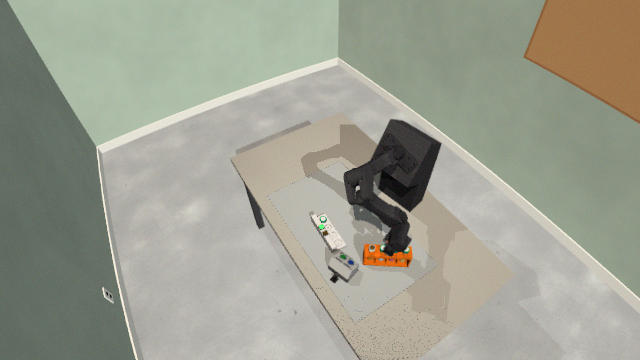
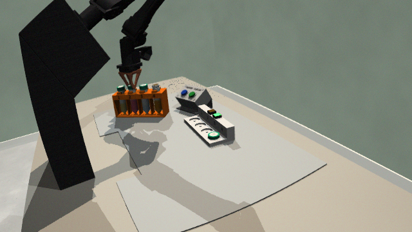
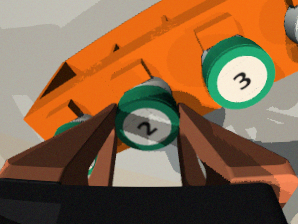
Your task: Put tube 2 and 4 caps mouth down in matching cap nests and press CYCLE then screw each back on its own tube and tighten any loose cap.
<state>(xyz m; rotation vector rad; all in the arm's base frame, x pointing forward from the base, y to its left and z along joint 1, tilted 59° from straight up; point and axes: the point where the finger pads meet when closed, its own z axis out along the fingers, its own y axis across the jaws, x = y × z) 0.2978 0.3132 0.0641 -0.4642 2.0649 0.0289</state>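
My gripper is now 50 mm past the cap 1, 20 mm to the right of it and 10 mm above it. The rest, counted from my hand: green ready key: 230 mm ahead, 60 mm to the right, 50 mm below; then blue cycle key: 200 mm ahead, 50 mm below, 20 mm to the right.
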